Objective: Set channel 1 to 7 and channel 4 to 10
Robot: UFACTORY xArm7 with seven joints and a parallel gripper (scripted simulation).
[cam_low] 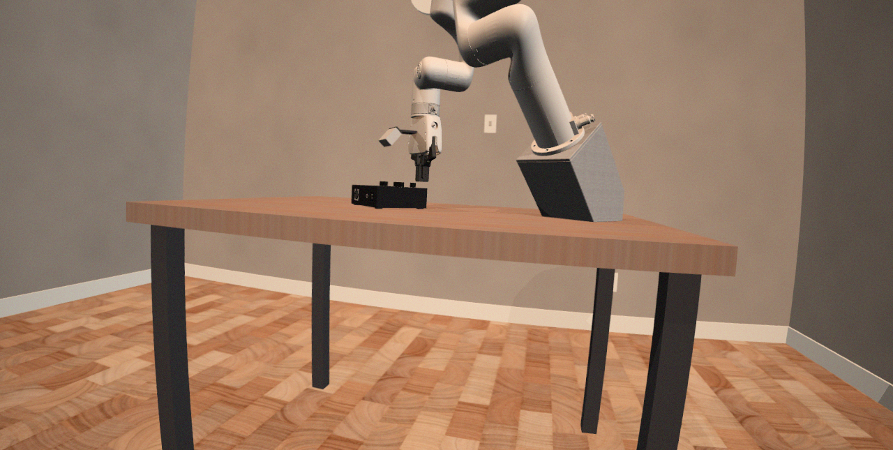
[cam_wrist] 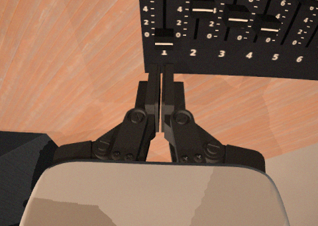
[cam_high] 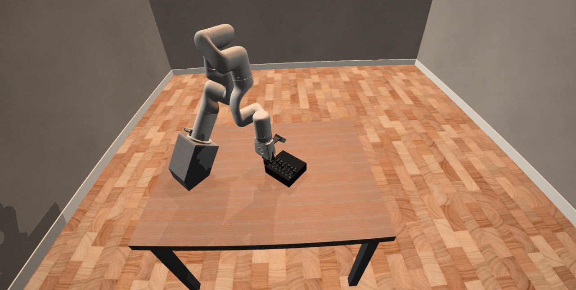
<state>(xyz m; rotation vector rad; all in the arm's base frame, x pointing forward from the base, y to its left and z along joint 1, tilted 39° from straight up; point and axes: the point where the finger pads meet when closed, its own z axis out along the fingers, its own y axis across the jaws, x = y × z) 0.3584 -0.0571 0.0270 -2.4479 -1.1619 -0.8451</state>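
Now: hand 3 cm above the channel 1 fader cap, 2 cm to the right of it and 2 cm short of it. From my hand the other things lie so: channel 2 fader cap (5 cm ahead, 3 cm to the left, 3 cm below); then channel 4 fader cap (8 cm ahead, 3 cm below); then channel 3 fader cap (6 cm ahead, 3 cm below, 1 cm to the left).
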